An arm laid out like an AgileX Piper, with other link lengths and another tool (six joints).
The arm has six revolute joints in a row. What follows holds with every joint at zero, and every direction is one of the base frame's. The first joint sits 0.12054 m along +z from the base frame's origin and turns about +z. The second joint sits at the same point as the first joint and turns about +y. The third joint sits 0.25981 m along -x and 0.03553 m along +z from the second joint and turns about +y. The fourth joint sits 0.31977 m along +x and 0.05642 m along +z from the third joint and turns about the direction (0.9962, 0, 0.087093). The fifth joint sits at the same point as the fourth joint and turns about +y. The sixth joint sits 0.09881 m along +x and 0.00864 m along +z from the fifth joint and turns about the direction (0.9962, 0, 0.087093). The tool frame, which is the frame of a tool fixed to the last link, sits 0.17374 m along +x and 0.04 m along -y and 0.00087 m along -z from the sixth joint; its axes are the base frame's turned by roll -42.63, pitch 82.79 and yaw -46.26 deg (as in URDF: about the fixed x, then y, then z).
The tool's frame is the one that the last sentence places.
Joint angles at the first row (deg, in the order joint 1, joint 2, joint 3, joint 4, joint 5, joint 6):
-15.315 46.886 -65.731 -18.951 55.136 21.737
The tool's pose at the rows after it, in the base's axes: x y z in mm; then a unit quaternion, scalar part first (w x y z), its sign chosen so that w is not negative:
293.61 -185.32 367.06 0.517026 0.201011 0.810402 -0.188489
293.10 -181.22 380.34 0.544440 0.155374 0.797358 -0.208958
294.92 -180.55 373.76 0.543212 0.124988 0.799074 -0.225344
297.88 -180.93 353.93 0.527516 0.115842 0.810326 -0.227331
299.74 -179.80 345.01 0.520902 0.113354 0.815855 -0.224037
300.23 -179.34 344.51 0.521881 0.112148 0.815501 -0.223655
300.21 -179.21 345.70 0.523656 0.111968 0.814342 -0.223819
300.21 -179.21 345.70 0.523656 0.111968 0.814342 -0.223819
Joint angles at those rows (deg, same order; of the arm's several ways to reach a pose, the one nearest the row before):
-15.314 42.061 -63.593 -17.443 52.118 17.579
-15.318 38.504 -60.588 -16.807 48.017 12.205
-15.311 37.028 -57.763 -16.678 46.122 8.504
-15.314 36.908 -55.302 -16.561 45.814 7.488
-15.313 37.015 -54.448 -16.061 45.814 7.112
-15.315 36.895 -54.215 -15.940 45.567 6.981
-15.318 36.796 -54.215 -15.937 45.418 6.977
-15.318 36.796 -54.215 -15.937 45.418 6.977

